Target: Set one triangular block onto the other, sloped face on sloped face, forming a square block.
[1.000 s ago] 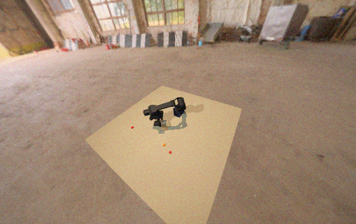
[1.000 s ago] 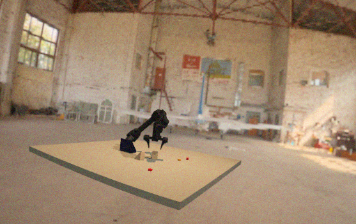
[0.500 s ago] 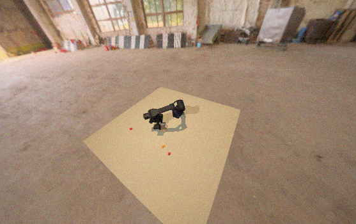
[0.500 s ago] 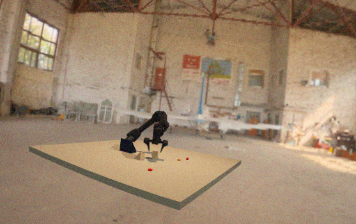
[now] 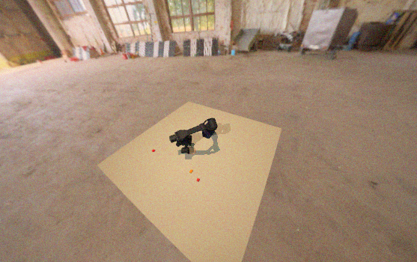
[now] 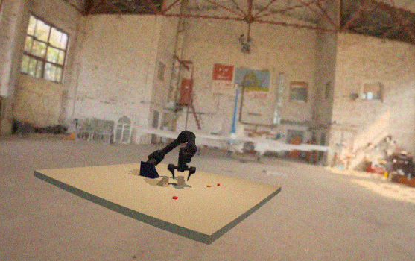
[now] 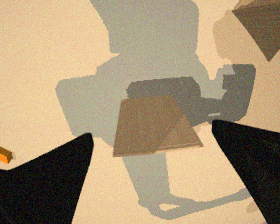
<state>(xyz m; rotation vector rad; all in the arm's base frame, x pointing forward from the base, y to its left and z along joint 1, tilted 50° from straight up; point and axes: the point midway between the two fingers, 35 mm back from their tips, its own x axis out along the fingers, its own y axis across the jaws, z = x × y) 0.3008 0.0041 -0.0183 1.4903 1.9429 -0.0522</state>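
Now: gripper tip 2 cm above the tan triangular block. The rest, counted from my gripper tip: small red cube (18 cm ahead, 23 cm to the left, 2 cm below); then small orange piece (15 cm ahead, 13 cm to the left, 3 cm below).
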